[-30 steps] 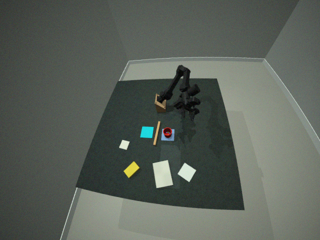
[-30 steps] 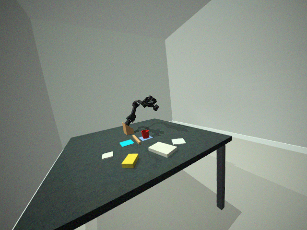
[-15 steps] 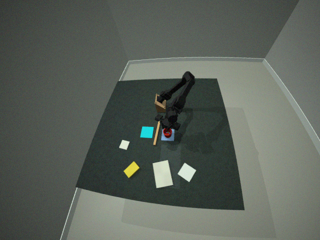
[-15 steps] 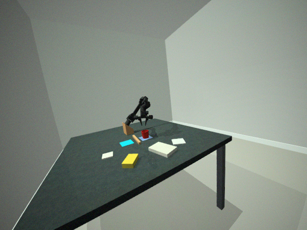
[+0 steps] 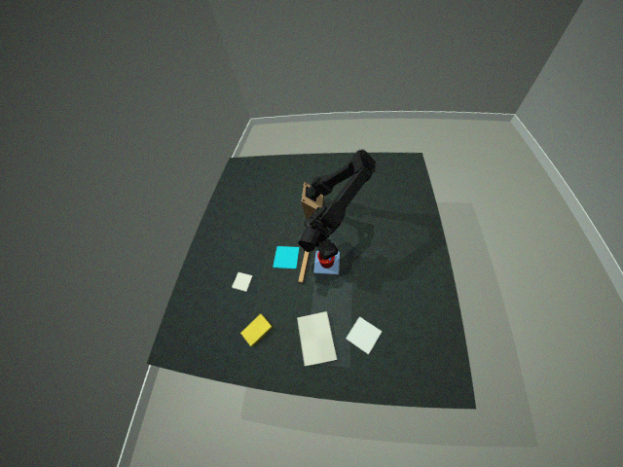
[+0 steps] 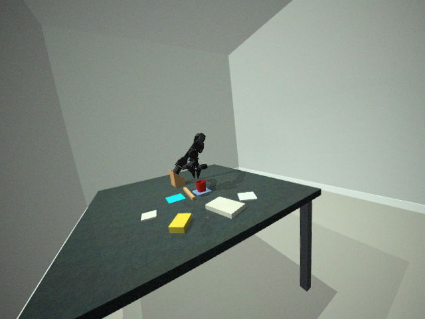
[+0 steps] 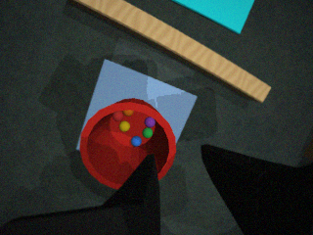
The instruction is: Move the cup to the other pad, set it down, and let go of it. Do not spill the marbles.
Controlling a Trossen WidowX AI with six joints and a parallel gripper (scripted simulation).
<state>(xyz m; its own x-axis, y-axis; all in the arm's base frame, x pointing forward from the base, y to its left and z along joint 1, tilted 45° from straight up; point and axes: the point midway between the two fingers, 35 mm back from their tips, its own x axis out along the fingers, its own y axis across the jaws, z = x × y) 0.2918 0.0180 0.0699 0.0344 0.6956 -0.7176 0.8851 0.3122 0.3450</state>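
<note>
My gripper tip is 60 mm above the cup, 30 mm short of it and 10 mm to the right of it. Also, from my gripper tip: wooden bar (100 mm below, 80 mm to the right, 10 mm ahead); then cyan pad (180 mm to the right, 110 mm below); then yellow block (340 mm ahead, 260 mm to the right, 80 mm below).
</note>
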